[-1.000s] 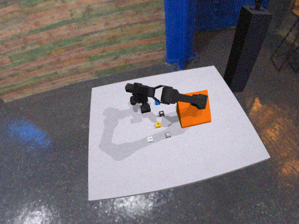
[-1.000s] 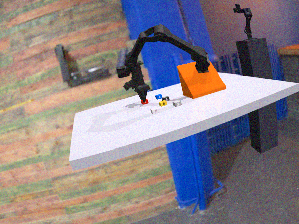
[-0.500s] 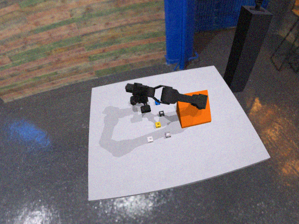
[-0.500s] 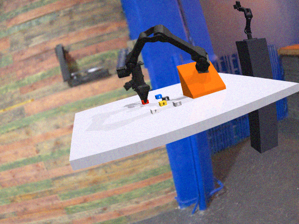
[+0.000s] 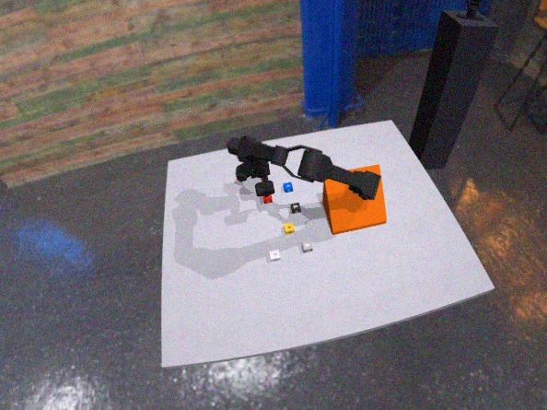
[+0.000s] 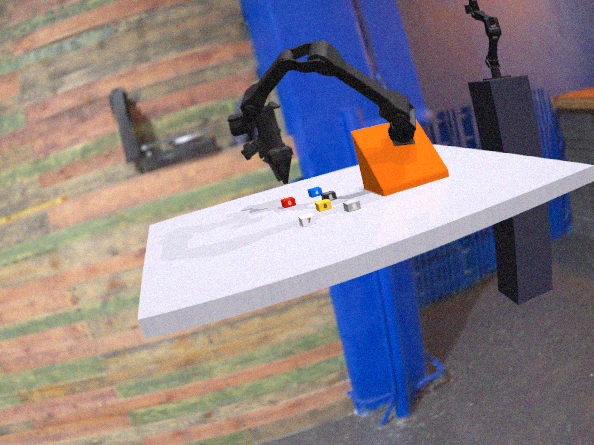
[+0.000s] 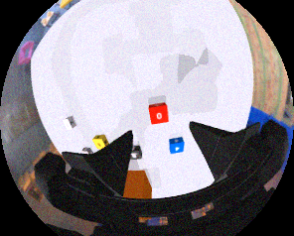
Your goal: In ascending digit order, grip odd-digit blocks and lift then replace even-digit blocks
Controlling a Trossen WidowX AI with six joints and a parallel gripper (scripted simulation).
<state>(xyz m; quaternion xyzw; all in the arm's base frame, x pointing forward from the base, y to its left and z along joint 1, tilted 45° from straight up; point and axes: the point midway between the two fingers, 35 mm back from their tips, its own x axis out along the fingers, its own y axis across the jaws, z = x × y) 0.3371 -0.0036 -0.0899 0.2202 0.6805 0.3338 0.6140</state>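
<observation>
Right now my gripper tip is 60 mm above the red block. Round my gripper tip: blue block: 80 mm behind, 50 mm to the right, 60 mm below; then yellow block: 70 mm behind, 150 mm to the left, 60 mm below; then black block: 110 mm behind, 60 mm to the left, 60 mm below.
</observation>
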